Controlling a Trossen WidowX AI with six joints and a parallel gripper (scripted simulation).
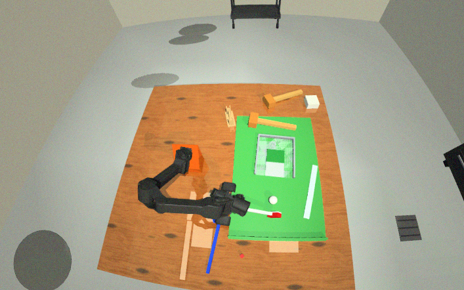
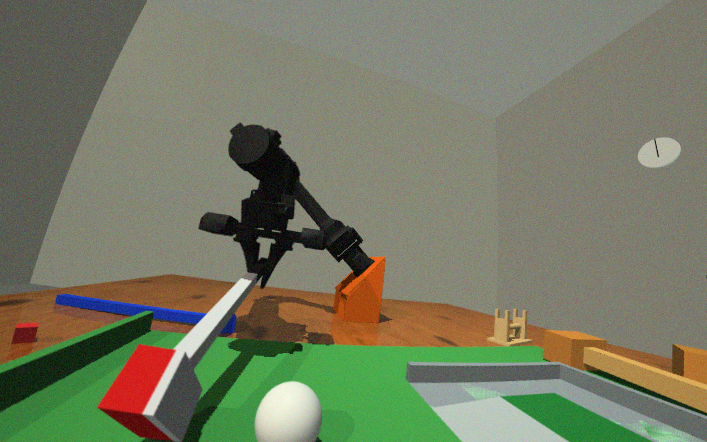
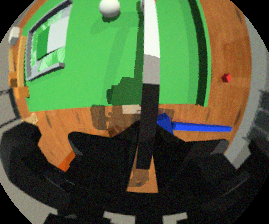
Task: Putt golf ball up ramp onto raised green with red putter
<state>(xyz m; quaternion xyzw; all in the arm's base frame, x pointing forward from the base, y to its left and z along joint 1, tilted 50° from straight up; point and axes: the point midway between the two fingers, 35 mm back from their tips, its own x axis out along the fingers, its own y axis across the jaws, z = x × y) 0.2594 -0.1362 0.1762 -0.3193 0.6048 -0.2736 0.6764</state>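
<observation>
Right now my gripper tip is 12 cm short of the red putter and 1 cm above it. From my gripper tip the other things lie so: white golf ball (21 cm ahead, 8 cm to the left, 5 cm below); green mat (25 cm to the left, 22 cm ahead, 8 cm below); blue putter (17 cm to the right, 6 cm below, 4 cm behind).
</observation>
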